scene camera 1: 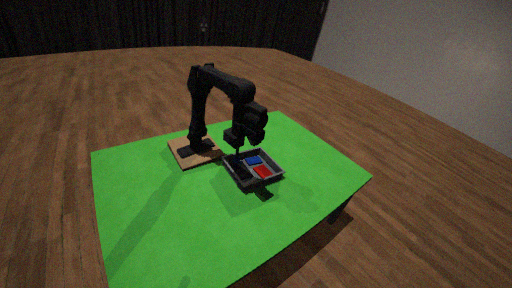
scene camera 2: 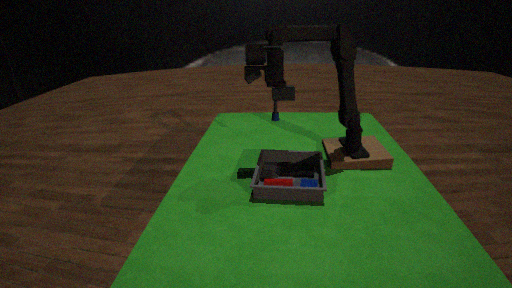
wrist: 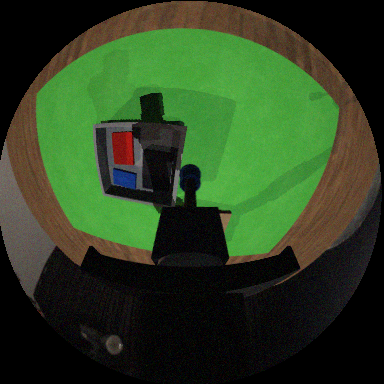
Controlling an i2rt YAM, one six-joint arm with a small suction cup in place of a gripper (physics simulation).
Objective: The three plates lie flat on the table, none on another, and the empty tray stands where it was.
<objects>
grey tray: scene camera 1; scene camera 2 269, 162; wrist
same spot on grey tray: [scene camera 1: 245, 185] = [wrist: 180, 127]
</objects>
